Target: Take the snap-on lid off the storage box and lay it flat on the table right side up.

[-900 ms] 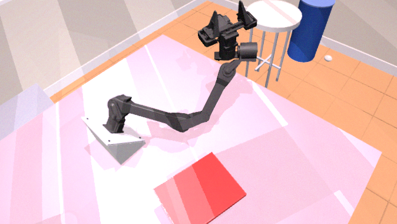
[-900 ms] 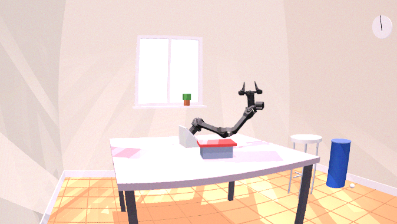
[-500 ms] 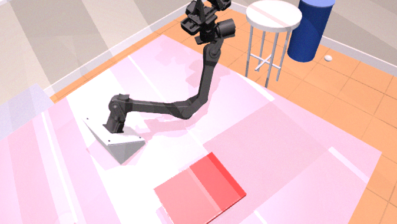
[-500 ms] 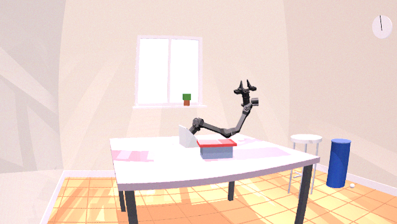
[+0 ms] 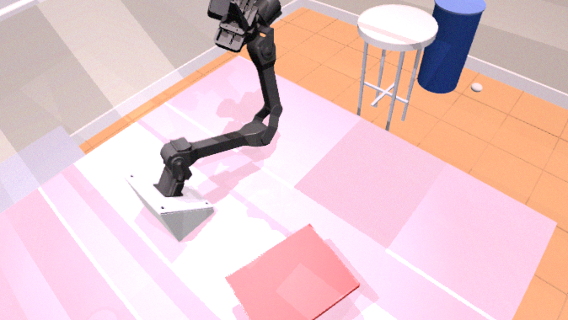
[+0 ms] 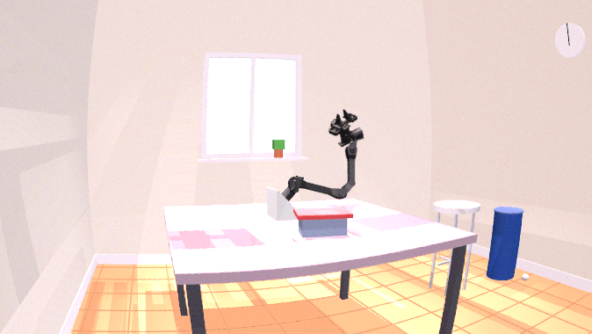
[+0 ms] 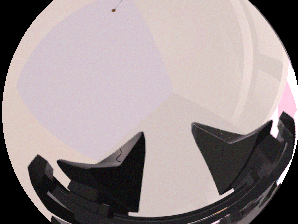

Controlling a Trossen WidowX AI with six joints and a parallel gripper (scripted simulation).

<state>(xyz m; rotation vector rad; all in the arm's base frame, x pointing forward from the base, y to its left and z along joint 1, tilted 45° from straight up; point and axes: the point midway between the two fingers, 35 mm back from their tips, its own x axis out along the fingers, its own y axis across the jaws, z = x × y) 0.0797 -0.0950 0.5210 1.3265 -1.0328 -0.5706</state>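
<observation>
Right now the red lid is 46 cm below my gripper tip, 33 cm ahead of it and 25 cm to the right of it. Round my gripper tip: grey-blue storage box 51 cm below, 33 cm ahead, 25 cm to the right.
</observation>
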